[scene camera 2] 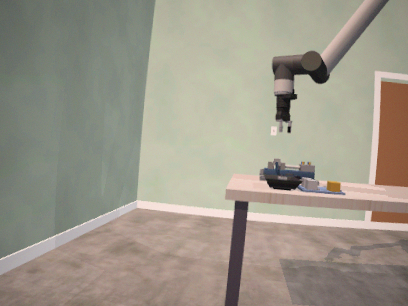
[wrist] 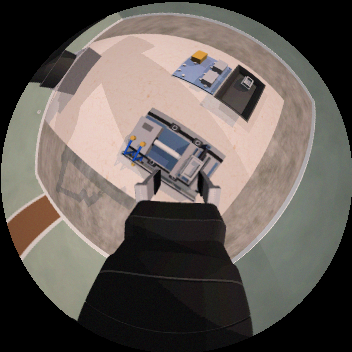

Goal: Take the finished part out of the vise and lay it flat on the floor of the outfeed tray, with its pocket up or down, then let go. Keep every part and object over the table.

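Places are measured from the arm's base along level axes (x left, y back, z up), in millimetres.
Where they show: gripper, fingertip midpoint: [scene camera 2: 284, 132] [wrist: 178, 177].
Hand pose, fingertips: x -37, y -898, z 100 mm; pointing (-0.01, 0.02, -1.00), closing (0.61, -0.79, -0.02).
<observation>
After its pixels a point has its place.
The blue and grey vise [scene camera 2: 295, 173] {x 14, y -827, z -109 mm} [wrist: 170, 141] {x -18, y -839, z -97 mm} stands on the table. A light grey part with a rectangular pocket facing up [wrist: 194, 168] {x -30, y -936, z -56 mm} sits at its jaw end in the wrist view. My gripper [scene camera 2: 285, 128] {x -37, y -898, z 100 mm} [wrist: 178, 177] {x -37, y -898, z 100 mm} is open and empty, pointing down high above the vise; its right finger shows close to the part in the wrist view, with a large height gap in the scene view. The black outfeed tray [scene camera 2: 283, 183] {x 428, y -883, z -129 mm} [wrist: 232, 102] {x 241, y -902, z -144 mm} stands beside the blue plate. A small grey pocketed part [wrist: 247, 82] {x 370, y -891, z -124 mm} lies inside it near one end.
A blue plate [scene camera 2: 322, 190] {x 360, y -726, z -148 mm} [wrist: 186, 74] {x 224, y -706, z -148 mm} beside the tray bears two grey blocks [scene camera 2: 310, 184] {x 379, y -777, z -127 mm} [wrist: 209, 77] {x 248, y -785, z -113 mm} and an orange block [scene camera 2: 333, 186] {x 368, y -685, z -128 mm} [wrist: 199, 56] {x 323, y -690, z -112 mm}. Blue-handled fittings with orange knobs [wrist: 133, 150] {x -115, y -758, z -115 mm} stand at the vise's other end. The table edge [scene camera 2: 260, 196] {x 530, y -958, z -173 mm} runs near the tray.
</observation>
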